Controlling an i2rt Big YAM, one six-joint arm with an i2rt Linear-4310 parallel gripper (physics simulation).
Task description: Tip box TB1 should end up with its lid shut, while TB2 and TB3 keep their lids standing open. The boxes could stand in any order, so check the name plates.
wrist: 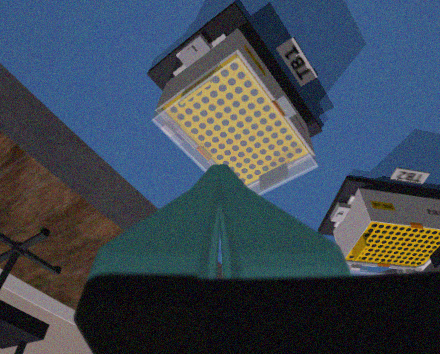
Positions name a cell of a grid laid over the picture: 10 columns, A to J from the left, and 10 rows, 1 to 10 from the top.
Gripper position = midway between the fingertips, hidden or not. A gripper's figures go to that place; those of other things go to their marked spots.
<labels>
My gripper (E6) is 13 cm from the lens. A clear lid (F4) is 25 cm from the lens. A name plate (G2): 31 cm from the lens. The marked spots on the clear lid and the name plate are 10 cm apart.
</labels>
